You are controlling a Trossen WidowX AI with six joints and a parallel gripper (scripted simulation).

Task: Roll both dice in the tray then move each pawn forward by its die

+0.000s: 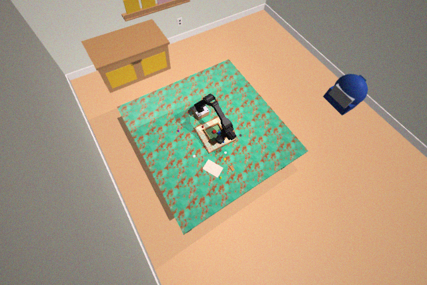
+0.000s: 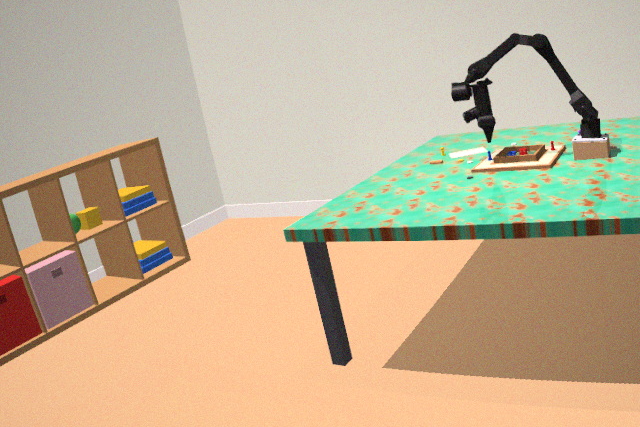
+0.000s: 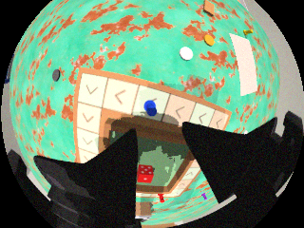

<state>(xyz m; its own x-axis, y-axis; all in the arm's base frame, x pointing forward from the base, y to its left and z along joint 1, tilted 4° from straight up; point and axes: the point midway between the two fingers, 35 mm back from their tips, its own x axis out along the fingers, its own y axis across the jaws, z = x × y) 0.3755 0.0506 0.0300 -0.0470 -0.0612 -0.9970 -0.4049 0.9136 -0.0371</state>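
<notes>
My gripper tip is 50 mm above the blue pawn. From my gripper tip the other things lie so: orange disc: 150 mm ahead, 60 mm to the right, 80 mm below; tray: 100 mm behind, 20 mm to the right, 70 mm below; red pawn: 210 mm behind, 100 mm to the right, 50 mm below.
</notes>
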